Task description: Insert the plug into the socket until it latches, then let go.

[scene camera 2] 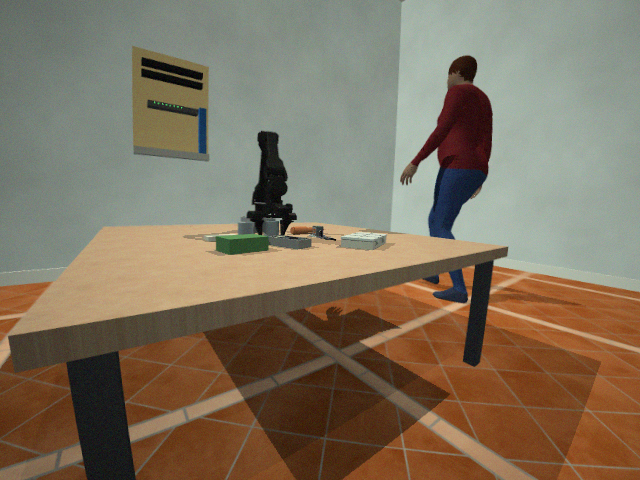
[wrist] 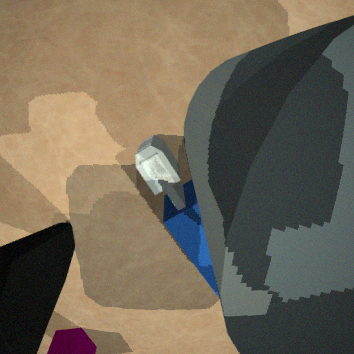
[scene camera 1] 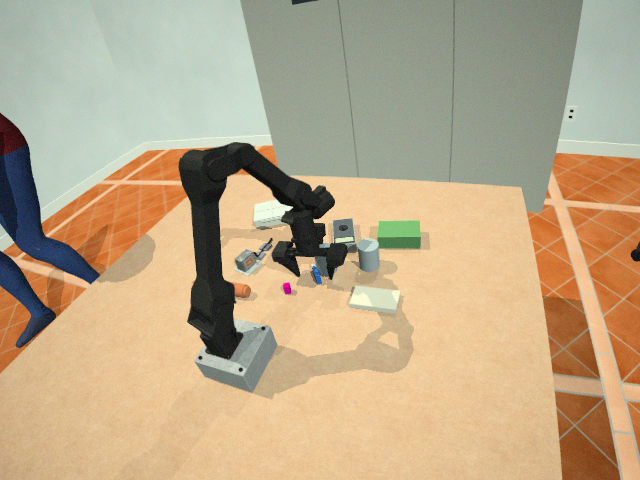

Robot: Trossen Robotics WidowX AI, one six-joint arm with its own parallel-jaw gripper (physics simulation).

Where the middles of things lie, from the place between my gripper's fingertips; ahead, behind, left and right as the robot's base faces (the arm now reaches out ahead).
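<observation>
Cream slab [scene camera 1: 374,299]: 10 mm above my hand, 50 mm behind it, 170 mm to the right of it. Going by their middles, the cream slab is the nearest to my hand of the things named here. Green block [scene camera 1: 391,234]: 190 mm to the right of my hand, 200 mm ahead of it, 20 mm above it.
</observation>
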